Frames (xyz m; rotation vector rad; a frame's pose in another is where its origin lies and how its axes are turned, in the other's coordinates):
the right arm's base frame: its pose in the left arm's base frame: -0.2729 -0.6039 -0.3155 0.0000 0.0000 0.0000
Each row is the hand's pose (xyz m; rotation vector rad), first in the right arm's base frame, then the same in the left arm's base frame.
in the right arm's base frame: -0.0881 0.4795 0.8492 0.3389 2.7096 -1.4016
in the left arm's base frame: -0.3610 -0.1244 0.5337 0.3389 2.7096 -1.4016
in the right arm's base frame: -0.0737 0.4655 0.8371 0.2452 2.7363 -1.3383
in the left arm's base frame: -0.3466 -0.1384 0.5216 0.2452 2.7363 -1.3383
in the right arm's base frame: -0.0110 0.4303 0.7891 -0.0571 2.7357 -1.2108
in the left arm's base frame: -0.2839 -0.1736 0.4736 -0.0571 2.7357 -1.2108
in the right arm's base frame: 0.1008 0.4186 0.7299 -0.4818 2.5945 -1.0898
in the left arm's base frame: -0.1721 -0.1853 0.4144 -0.4818 2.5945 -1.0898
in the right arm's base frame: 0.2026 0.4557 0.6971 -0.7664 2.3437 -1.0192
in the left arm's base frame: -0.0703 -0.1482 0.3816 -0.7664 2.3437 -1.0192
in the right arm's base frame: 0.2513 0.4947 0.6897 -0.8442 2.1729 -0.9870
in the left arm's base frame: -0.0216 -0.1092 0.3742 -0.8442 2.1729 -0.9870
